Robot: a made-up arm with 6 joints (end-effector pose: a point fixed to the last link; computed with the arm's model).
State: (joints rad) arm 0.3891 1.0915 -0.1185 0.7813 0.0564 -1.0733
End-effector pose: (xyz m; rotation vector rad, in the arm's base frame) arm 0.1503 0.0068 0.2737 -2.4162 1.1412 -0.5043
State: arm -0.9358 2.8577 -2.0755 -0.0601 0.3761 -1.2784
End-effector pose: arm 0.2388 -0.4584 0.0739 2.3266 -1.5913 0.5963
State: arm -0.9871 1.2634 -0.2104 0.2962 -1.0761 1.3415
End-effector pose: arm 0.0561 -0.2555 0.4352 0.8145 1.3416 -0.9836
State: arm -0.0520 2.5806 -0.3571 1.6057 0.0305 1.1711
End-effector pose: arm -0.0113 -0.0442 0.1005 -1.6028 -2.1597 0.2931
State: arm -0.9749 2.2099 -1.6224 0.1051 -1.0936 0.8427
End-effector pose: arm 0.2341 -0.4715 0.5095 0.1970 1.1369 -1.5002
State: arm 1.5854 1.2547 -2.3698 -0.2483 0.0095 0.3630
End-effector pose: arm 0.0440 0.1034 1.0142 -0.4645 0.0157 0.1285
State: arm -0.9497 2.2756 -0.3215 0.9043 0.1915 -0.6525
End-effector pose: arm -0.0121 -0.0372 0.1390 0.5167 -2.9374 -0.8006
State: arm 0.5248 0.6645 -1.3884 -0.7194 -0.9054 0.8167
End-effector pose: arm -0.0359 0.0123 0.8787 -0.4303 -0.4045 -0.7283
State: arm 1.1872 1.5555 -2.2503 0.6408 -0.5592 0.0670
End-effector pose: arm 0.1784 0.1945 0.9459 -0.2109 0.4279 0.2097
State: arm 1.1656 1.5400 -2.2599 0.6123 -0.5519 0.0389
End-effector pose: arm 0.1763 0.1804 0.9531 -0.2023 0.4018 0.1425
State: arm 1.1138 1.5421 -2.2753 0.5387 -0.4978 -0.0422
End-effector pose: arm 0.1800 0.1763 0.9566 -0.2610 0.3593 -0.0387
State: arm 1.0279 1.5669 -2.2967 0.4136 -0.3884 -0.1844
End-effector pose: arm 0.1959 0.1845 0.9525 -0.4001 0.3020 -0.3547
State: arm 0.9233 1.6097 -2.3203 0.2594 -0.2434 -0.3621
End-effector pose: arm 0.2285 0.1982 0.9373 -0.5971 0.2395 -0.7486
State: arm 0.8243 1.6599 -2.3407 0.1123 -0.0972 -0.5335
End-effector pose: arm 0.2722 0.2069 0.9129 -0.8128 0.1814 -1.1205
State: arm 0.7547 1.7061 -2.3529 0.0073 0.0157 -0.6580
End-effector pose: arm 0.3121 0.2097 0.8865 -0.9991 0.1373 -1.3756
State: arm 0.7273 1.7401 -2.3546 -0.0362 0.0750 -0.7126
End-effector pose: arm 0.3361 0.2149 0.8656 -1.1137 0.1169 -1.4715
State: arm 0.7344 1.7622 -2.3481 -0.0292 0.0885 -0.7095
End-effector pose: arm 0.3448 0.2268 0.8517 -1.1576 0.1193 -1.4442
